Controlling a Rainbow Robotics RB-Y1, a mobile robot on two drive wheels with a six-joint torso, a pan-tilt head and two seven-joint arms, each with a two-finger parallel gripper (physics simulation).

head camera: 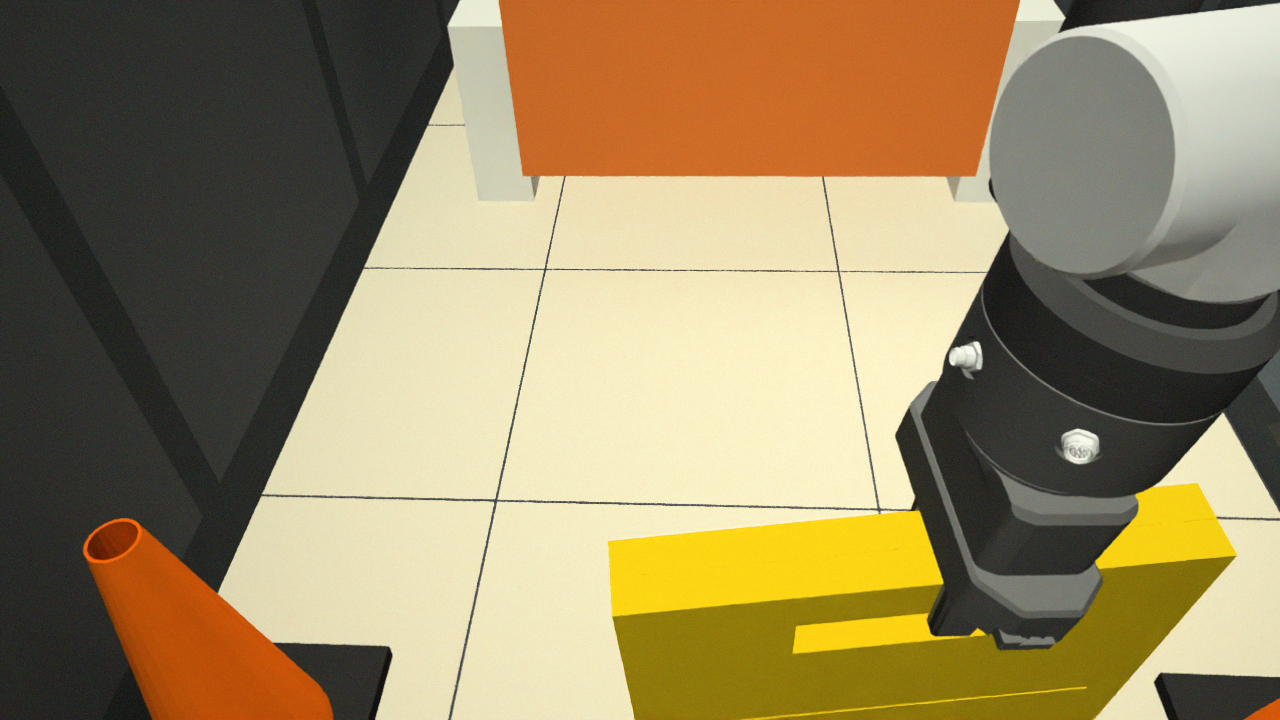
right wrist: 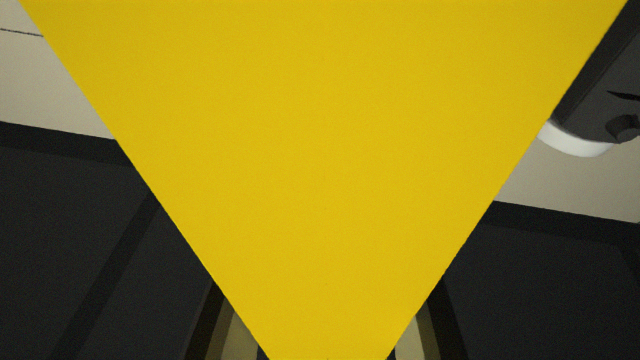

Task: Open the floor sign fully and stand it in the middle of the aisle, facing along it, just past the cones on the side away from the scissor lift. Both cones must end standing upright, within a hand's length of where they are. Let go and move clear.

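Places are measured from the robot's base along level axes (x right, y back, z down), in centimetres.
Pixels of known places: right gripper, between the fingertips: (head camera: pixel 933 584).
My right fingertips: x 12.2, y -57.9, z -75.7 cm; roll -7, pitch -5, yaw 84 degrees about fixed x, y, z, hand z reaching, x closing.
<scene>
Ahead of a thing's pixels: the offset from my right fingertips to its top centre. "spot": to the spot under its first point.
The yellow floor sign (head camera: pixel 760 667) (right wrist: pixel 320 150) hangs or stands at the lower right of the head view, with its panels together like one thick slab and its long top edge running across the picture. Its lower part is cut off, so its contact with the floor does not show. My right gripper (head camera: pixel 993 631) (right wrist: pixel 327 350) is shut on its top edge at the handle slot. An orange cone @(dx -66.2, dy -23.8, dz +30.7 cm) (head camera: pixel 201 626) stands upright at the lower left. A second cone (head camera: pixel 1269 712) shows a sliver at the lower right corner, on a black base @(spot: dx +54.8, dy -32.1, dz +73.1 cm) (head camera: pixel 1217 696). My left gripper does not show.
A large orange block (head camera: pixel 751 89) with white ends @(spot: dx -52.1, dy -149.3, dz +54.5 cm) (head camera: pixel 496 116) stands across the aisle at the top. A dark panelled wall (head camera: pixel 134 223) runs along the left. In the wrist view, a dark part with a white rounded rim (right wrist: pixel 575 142) shows at the right, beside the sign.
</scene>
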